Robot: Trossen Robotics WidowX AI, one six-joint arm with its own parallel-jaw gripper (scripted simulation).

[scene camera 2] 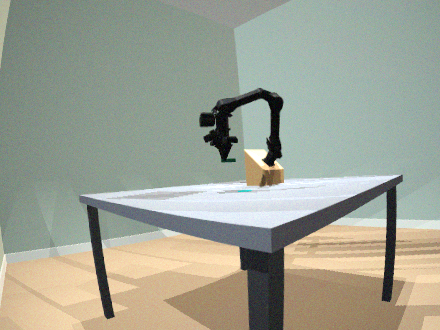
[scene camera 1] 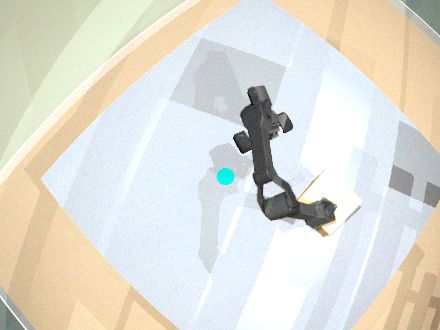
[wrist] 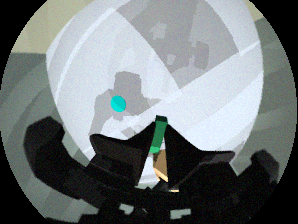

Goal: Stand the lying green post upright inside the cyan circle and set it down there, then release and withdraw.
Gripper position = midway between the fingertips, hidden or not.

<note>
My gripper (wrist: 160, 125) carries a green post.
</note>
